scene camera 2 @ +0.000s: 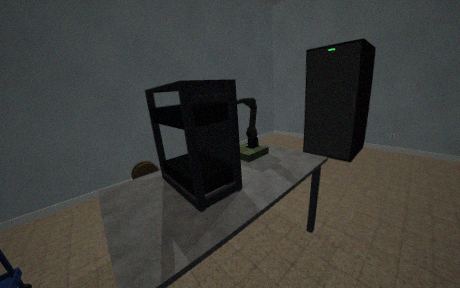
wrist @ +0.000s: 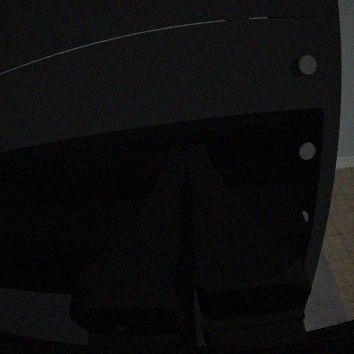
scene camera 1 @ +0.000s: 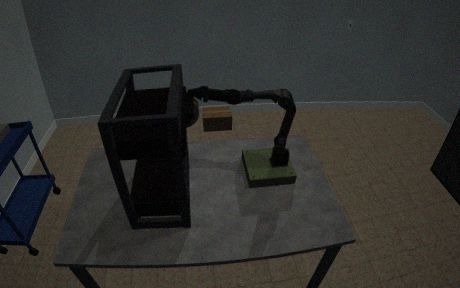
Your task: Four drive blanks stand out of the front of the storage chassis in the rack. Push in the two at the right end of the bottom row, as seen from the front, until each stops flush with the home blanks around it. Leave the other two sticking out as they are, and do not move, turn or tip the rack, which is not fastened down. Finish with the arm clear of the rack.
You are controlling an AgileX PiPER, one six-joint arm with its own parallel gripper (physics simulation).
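Observation:
The dark rack (scene camera 1: 181, 175) (scene camera 2: 192, 150) stands upright on the table. The storage chassis (scene camera 1: 142, 141) (scene camera 2: 170, 116) sits in its upper part. In the wrist view the chassis front is almost black, and the separate drive blanks, standing out or home, cannot be told apart. My gripper (wrist: 188, 164) is shut, its two fingers together with nothing seen between them. Its tips are at the dark chassis front in the wrist view; whether they touch a blank cannot be told. In scene camera 1 the arm reaches level to the rack's front, and the rack hides the fingertips.
The arm's green base plate (scene camera 1: 252, 175) (scene camera 2: 256, 151) is on the grey table (scene camera 1: 215, 225) (scene camera 2: 135, 240). Beyond it are a cardboard box (scene camera 1: 217, 120) and a round brown object (scene camera 1: 192, 112) (scene camera 2: 143, 170). A blue cart (scene camera 1: 42, 177) stands left, and a tall dark cabinet (scene camera 2: 332, 100) stands behind.

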